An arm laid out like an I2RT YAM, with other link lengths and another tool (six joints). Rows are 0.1 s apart.
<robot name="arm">
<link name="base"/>
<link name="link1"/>
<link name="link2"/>
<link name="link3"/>
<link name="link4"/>
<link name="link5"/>
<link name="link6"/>
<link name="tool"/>
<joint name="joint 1" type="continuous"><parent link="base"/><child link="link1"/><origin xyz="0.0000 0.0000 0.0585" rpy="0.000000 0.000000 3.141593"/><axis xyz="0 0 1"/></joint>
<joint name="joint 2" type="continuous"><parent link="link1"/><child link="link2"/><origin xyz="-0.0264 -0.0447 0.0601" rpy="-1.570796 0.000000 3.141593"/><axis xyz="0 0 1"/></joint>
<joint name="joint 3" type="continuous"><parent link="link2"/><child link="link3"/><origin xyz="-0.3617 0.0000 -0.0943" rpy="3.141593 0.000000 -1.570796"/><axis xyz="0 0 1"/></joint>
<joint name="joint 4" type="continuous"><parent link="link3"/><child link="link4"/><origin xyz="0.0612 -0.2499 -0.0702" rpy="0.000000 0.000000 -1.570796"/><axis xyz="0 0 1"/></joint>
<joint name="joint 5" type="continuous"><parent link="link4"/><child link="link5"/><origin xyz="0.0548 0.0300 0.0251" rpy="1.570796 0.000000 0.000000"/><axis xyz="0 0 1"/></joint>
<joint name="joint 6" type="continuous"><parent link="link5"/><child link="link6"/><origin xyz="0.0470 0.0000 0.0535" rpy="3.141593 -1.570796 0.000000"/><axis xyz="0 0 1"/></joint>
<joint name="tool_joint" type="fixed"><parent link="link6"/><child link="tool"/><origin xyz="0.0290 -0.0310 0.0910" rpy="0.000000 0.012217 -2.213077"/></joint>
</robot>
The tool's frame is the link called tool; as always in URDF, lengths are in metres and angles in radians. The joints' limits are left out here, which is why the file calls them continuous.
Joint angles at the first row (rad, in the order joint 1, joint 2, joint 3, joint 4, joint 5, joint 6):
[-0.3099 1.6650 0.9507 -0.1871 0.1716 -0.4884]
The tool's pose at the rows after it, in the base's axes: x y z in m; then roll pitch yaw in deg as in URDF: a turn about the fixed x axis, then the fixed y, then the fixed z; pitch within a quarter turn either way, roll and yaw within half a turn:
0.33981, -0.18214, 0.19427, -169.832, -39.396, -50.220
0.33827, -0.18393, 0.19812, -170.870, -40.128, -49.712
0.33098, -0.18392, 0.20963, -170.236, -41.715, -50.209
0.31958, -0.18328, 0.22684, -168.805, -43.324, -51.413
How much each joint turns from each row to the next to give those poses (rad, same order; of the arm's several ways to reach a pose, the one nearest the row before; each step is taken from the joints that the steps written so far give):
[0.0000 0.0099 0.0009 0.0136 0.0107 -0.0021]
[0.0000 -0.0068 0.0021 -0.0037 0.0162 -0.0097]
[-0.0044 -0.0417 -0.0100 -0.0022 0.0040 -0.0074]
[-0.0093 -0.0608 -0.0036 -0.0229 -0.0038 -0.0036]

